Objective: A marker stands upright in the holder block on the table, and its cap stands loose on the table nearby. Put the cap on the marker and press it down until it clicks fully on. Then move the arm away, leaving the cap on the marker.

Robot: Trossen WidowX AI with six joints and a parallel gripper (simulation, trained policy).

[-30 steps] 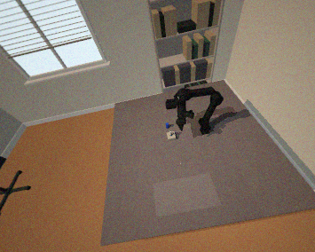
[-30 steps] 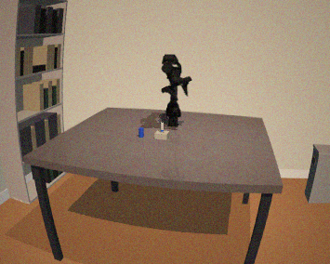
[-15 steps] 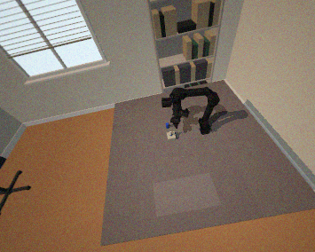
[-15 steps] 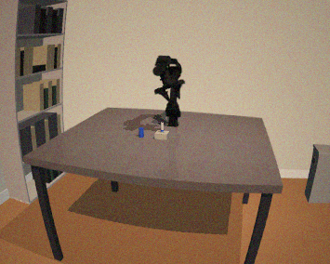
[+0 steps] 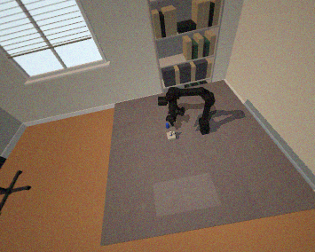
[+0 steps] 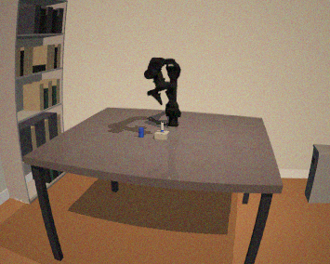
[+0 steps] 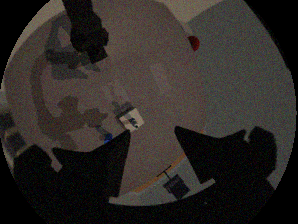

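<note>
My gripper tip is 170 mm above the blue cap, 130 mm to the left of it and 40 mm short of it. Round my gripper tip: pale holder block: 180 mm below, 30 mm ahead, 10 mm to the right.
</note>
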